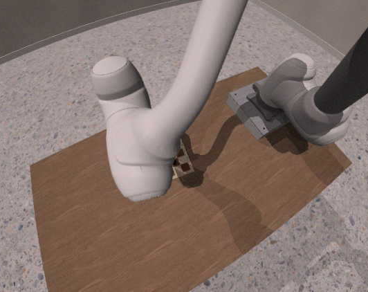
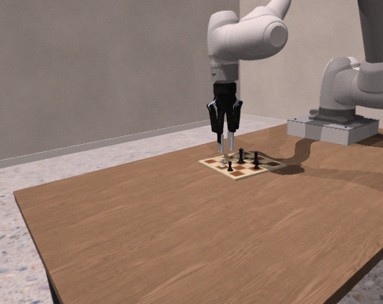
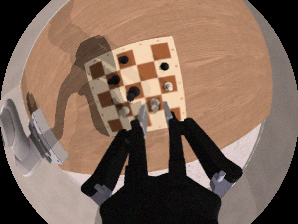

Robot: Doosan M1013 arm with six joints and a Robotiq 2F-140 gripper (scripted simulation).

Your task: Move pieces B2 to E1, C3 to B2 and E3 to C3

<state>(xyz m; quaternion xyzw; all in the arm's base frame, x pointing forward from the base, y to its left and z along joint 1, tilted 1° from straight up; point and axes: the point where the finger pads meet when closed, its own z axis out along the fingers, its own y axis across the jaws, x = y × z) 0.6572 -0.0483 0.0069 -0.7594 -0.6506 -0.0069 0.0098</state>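
Now: the tall black piece 30 mm behind my hand, 40 mm to the left of it and 50 mm below it. Round my hand: chessboard (30 mm behind, 40 mm to the left, 80 mm below).
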